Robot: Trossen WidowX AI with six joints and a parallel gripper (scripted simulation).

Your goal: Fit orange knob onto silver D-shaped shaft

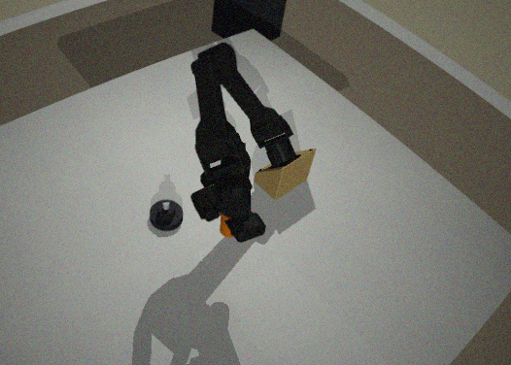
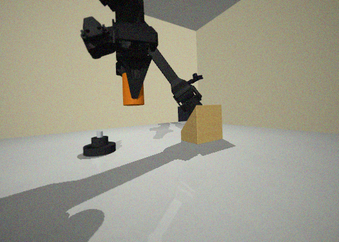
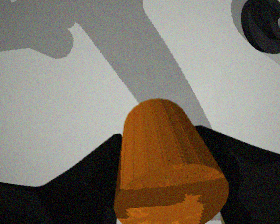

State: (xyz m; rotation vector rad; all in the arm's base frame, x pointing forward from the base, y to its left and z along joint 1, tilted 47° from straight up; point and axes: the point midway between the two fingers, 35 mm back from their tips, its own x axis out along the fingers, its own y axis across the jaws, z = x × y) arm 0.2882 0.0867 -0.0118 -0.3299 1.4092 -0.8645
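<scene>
Now: the round black pedestal 2 cm ahead of my gripper tip, 19 cm to the right of it and 11 cm below it. Also, from my gripper tip: orange knob: 3 cm above.
</scene>
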